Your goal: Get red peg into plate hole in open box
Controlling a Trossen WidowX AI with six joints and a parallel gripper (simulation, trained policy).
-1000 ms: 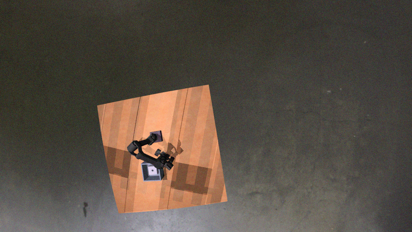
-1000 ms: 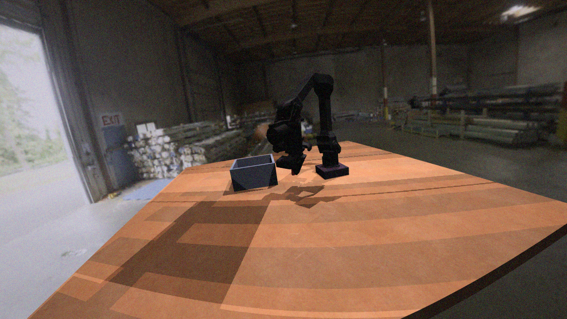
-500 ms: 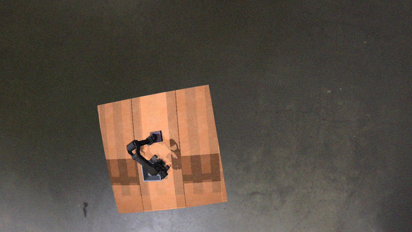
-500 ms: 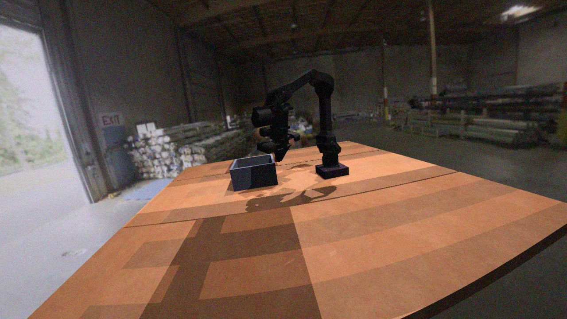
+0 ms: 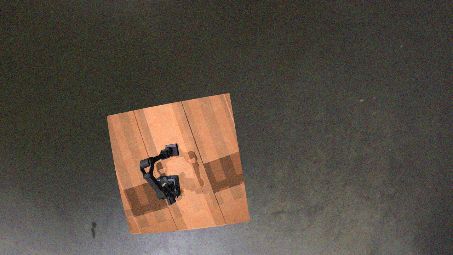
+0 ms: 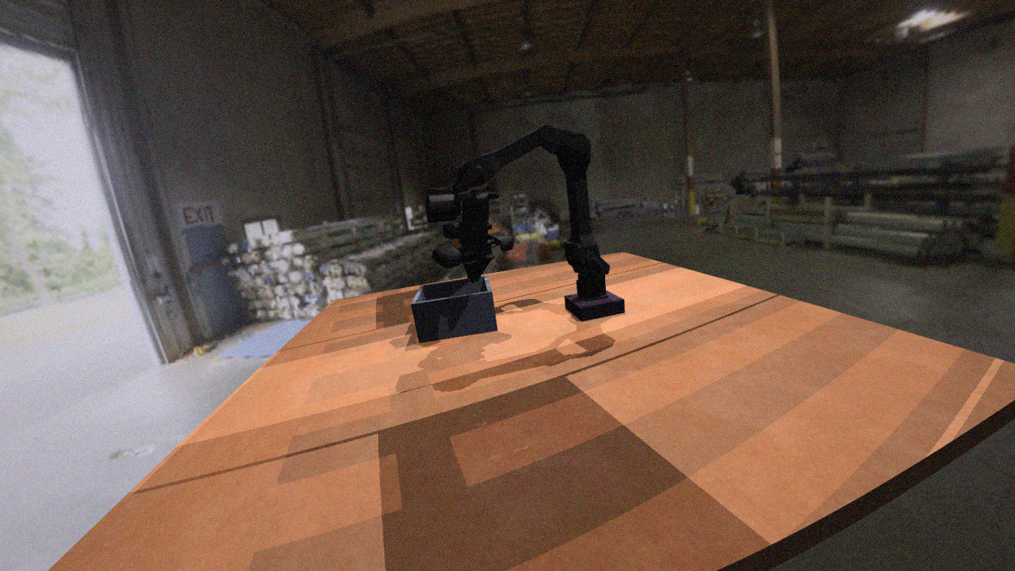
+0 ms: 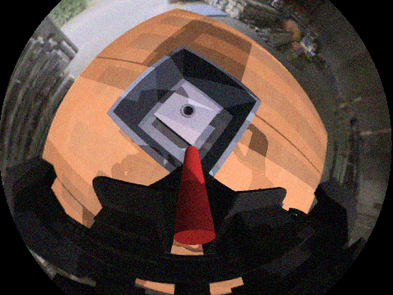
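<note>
Now: the red peg 40 mm above my gripper tip. From my gripper tip the other things lie so: dark box (100 mm below, 70 mm to the right, 60 mm ahead); then plate (80 mm below, 70 mm to the right, 60 mm ahead).
</note>
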